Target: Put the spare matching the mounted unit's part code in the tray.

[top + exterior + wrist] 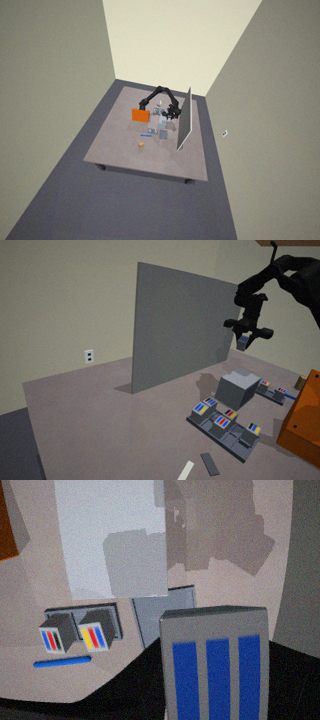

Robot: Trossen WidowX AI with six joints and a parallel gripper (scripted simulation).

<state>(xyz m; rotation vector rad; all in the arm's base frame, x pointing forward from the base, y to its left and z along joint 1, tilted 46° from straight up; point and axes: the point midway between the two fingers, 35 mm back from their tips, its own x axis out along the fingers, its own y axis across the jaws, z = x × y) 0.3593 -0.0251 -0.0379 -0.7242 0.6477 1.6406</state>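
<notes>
Now: the tray 19 cm below my gripper tip, 10 cm to the right of it and 1 cm behind it. Also, from my gripper tip: grey mounted unit (14 cm below, 8 cm to the left, 7 cm behind); then grey spare (3 cm above); then tall panel (18 cm ahead, 8 cm to the left, 3 cm above).
</notes>
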